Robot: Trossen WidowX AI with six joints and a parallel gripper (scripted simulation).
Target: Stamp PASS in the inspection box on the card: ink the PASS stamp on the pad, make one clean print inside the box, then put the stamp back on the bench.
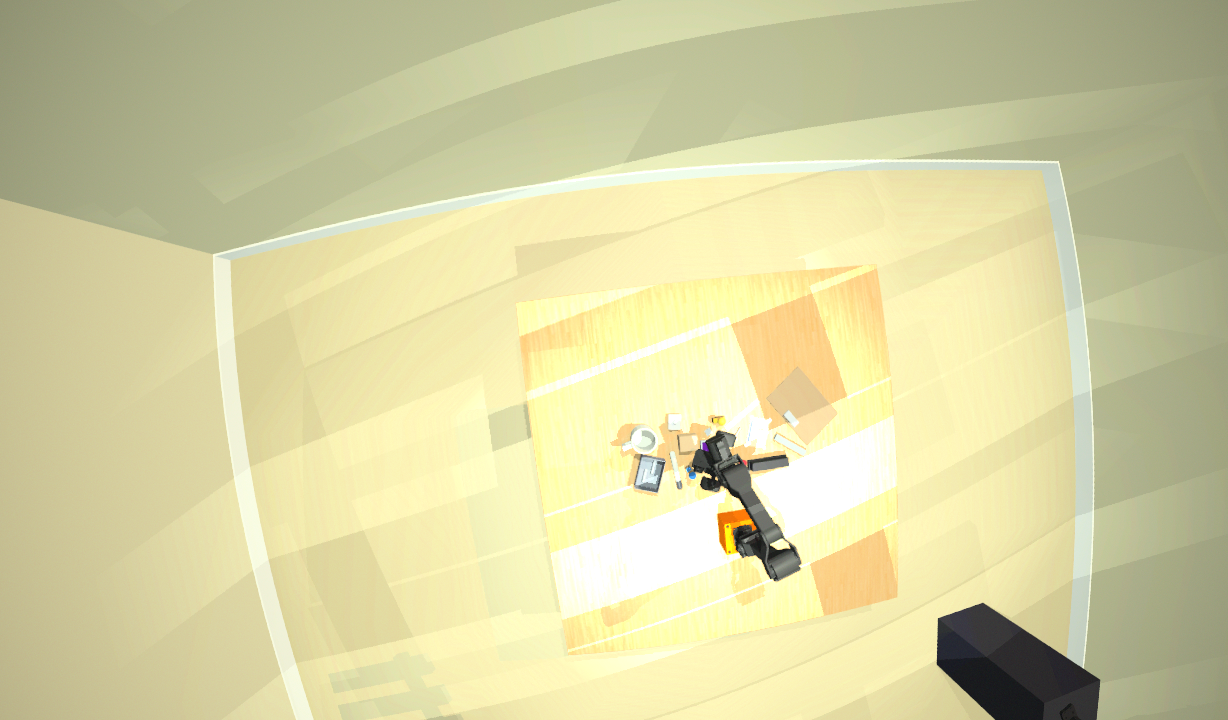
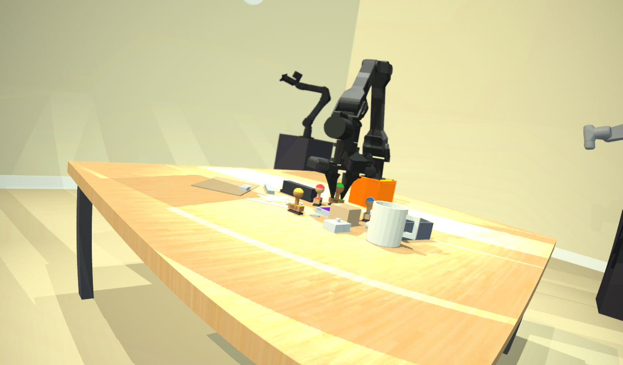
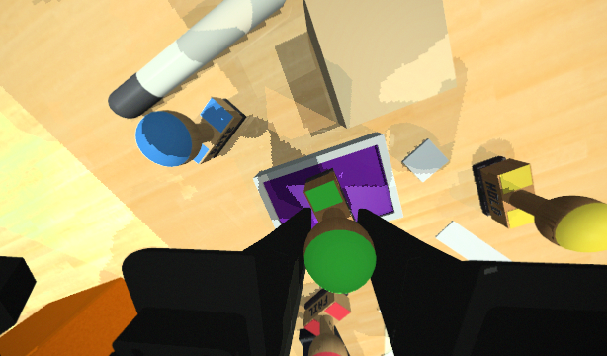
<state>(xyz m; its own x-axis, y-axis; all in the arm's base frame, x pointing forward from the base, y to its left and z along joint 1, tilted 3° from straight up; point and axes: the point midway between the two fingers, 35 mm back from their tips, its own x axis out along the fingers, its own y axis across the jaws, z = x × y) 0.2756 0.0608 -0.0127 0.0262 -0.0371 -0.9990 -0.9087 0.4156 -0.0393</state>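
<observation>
The purple ink pad lies 40 mm below my gripper tip. From my gripper tip the other things lie so: beige box: 50 mm ahead, 70 mm to the left, 20 mm below; then green-knobbed PASS stamp: right at my gripper tip; then blue stamp: 50 mm behind, 70 mm to the left, 30 mm below.
</observation>
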